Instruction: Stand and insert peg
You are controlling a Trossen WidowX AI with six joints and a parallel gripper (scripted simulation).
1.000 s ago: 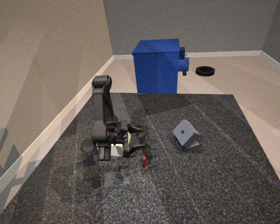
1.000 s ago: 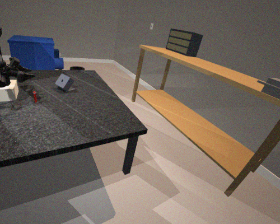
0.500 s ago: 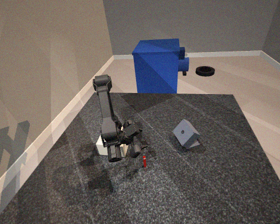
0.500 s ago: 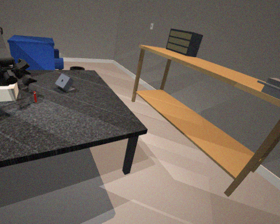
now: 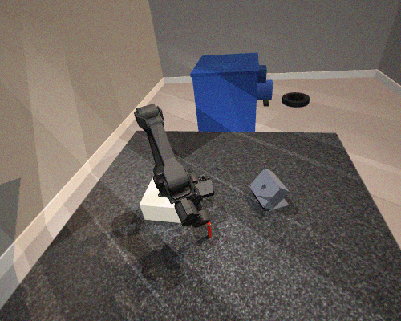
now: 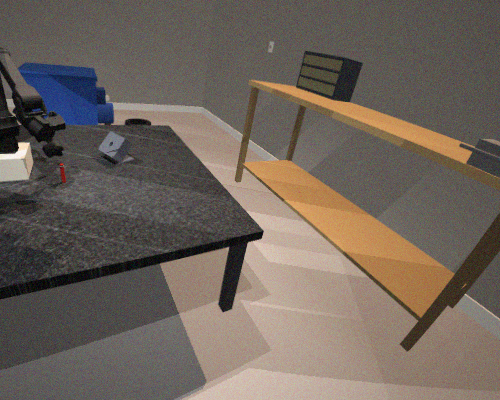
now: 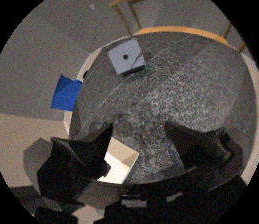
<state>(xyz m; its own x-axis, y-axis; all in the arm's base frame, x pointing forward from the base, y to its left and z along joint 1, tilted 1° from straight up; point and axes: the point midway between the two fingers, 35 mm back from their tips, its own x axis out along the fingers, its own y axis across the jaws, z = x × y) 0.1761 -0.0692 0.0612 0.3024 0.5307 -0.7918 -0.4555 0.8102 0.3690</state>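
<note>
Now: the red peg 7 cm below my gripper tip, 5 cm to the right of it and 2 cm ahead of it. From my gripper tip the other things lie so: grey sloped panel 22 cm ahead, 18 cm to the left, 6 cm below.
</note>
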